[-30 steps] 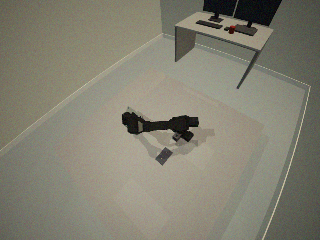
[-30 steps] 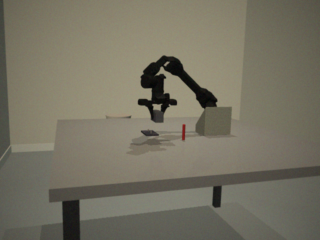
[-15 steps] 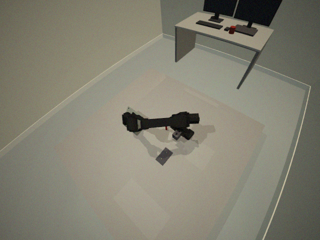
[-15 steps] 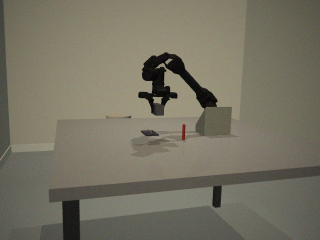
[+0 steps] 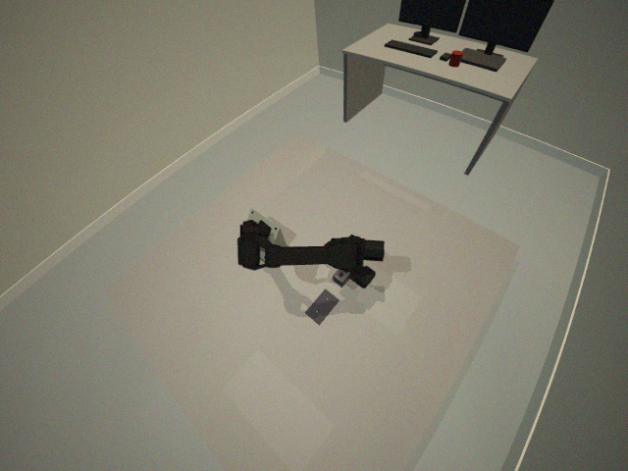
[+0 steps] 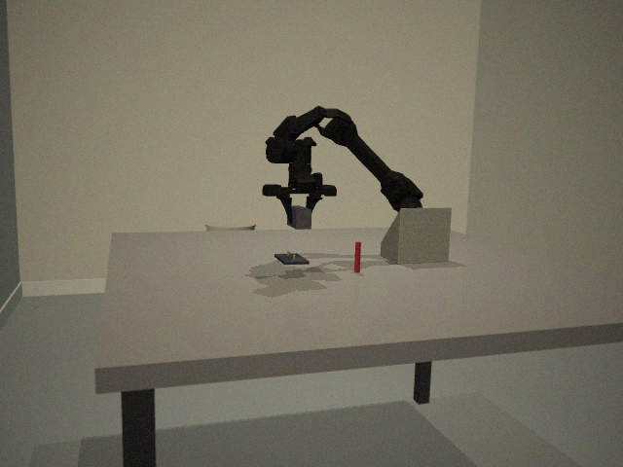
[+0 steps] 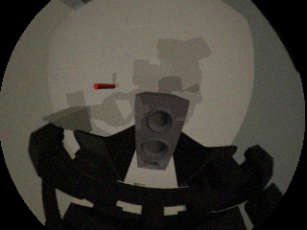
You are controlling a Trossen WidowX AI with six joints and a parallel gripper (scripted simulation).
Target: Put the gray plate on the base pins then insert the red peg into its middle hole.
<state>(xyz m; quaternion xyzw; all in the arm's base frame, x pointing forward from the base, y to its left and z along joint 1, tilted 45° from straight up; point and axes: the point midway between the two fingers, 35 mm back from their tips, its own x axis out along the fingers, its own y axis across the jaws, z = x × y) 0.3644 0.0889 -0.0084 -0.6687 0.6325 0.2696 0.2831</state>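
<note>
My gripper tip is now 12 cm to the left of the dark base, 12 cm above it and 1 cm past it. Round my gripper tip: red peg 15 cm behind, 8 cm below, 6 cm to the left; gray plate 3 cm above.
</note>
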